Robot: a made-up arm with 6 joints.
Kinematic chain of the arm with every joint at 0, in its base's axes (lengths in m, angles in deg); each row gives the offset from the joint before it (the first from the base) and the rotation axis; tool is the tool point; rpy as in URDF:
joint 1: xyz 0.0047 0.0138 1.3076 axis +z
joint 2: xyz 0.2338 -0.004 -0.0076 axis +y
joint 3: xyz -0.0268 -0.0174 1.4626 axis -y
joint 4: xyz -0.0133 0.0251 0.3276 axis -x
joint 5: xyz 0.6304 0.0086 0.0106 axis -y
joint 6: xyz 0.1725 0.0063 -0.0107 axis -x
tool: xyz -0.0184 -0.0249 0.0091 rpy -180 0 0
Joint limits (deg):
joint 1: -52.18..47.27
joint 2: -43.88..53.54
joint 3: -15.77..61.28
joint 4: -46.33..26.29
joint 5: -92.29..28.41
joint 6: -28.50..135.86
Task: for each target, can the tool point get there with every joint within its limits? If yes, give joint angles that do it. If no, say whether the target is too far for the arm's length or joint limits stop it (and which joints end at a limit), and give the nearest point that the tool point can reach.
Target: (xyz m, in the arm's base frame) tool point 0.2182 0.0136 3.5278
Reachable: yes | joints -8.60 -10.17 38.70 -28.65 -15.43 87.58
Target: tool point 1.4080 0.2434 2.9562
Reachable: yes | joints 9.32 19.12 20.69 10.28 -42.32 59.99
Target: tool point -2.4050 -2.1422 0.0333
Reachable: no: too far | nearest point -1.0434 -0.9239 2.9433 | short by 3.436 m
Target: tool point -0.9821 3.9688 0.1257
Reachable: no: too far | nearest point 1.2037 1.4862 1.6349 | short by 3.636 m
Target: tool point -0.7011 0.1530 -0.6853
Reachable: no: joint limits stop it (at a limit: joint 1, joint 2, joint 3, joint 6) | nearest point 1.2177 1.3715 1.6192 | short by 3.237 m
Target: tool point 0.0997 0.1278 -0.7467
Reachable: no: joint limits stop it (at a limit: joint 1, joint 2, joint 3, joint 6) | nearest point 1.2476 1.3650 1.6032 | short by 2.893 m
